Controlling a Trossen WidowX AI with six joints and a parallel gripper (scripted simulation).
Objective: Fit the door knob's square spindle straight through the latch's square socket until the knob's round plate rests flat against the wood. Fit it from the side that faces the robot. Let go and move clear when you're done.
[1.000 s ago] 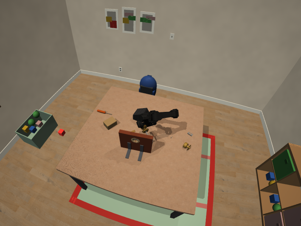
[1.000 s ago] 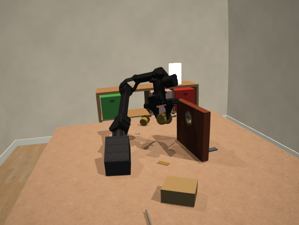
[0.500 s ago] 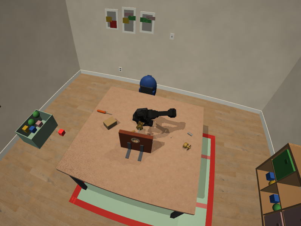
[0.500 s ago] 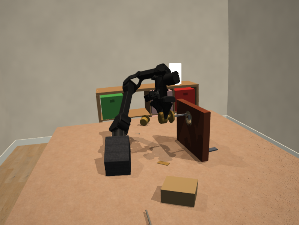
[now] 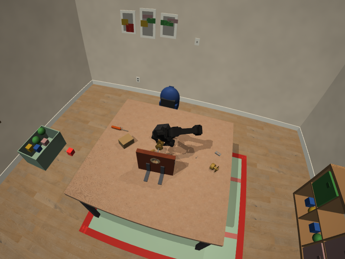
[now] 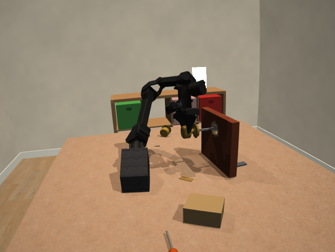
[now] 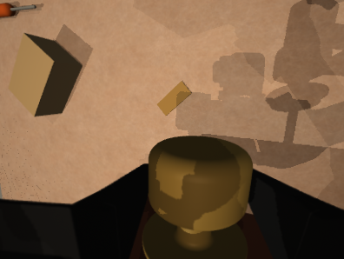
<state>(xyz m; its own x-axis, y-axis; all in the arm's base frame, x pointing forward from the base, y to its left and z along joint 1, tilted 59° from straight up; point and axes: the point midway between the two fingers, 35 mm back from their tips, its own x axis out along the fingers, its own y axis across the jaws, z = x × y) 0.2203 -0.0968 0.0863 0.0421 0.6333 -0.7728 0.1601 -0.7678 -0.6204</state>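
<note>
Now: the dark red wooden door panel 15 cm ahead of my hand, 2 cm to the left of it and 6 cm below it. The rest, counted from my hand: screwdriver 12 cm behind, 52 cm to the right, 20 cm below; tan box 36 cm to the right, 18 cm below; flat plate 2 cm behind, 10 cm to the right, 21 cm below.
</note>
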